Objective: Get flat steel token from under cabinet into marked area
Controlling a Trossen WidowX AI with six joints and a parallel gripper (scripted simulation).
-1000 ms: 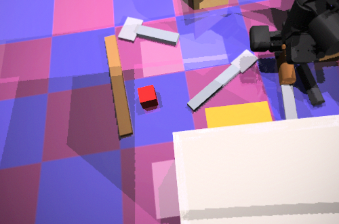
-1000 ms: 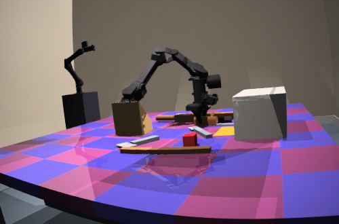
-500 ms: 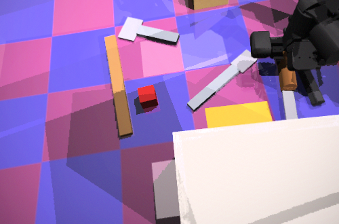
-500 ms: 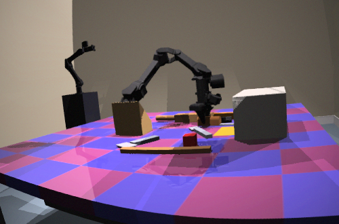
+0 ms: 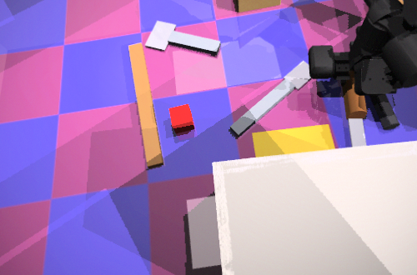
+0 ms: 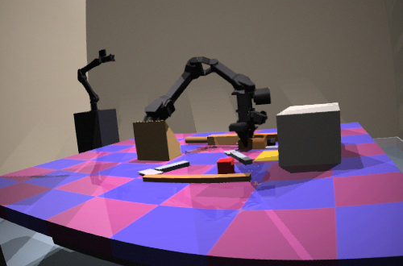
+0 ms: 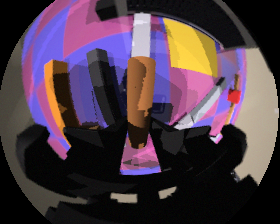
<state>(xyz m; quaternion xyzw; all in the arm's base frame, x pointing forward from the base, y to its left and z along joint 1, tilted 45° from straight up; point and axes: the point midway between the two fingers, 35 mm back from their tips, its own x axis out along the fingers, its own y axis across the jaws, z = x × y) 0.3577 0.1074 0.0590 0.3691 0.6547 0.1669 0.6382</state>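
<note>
The black screwdriver lies 40 mm to the left of my gripper tip and 20 mm ahead of it. Round my gripper tip: wooden block: 170 mm behind, 140 mm to the left, 10 mm above; grey paddle-ended bar: 130 mm to the right, 20 mm behind; flat steel token: 290 mm ahead, 110 mm to the right.
</note>
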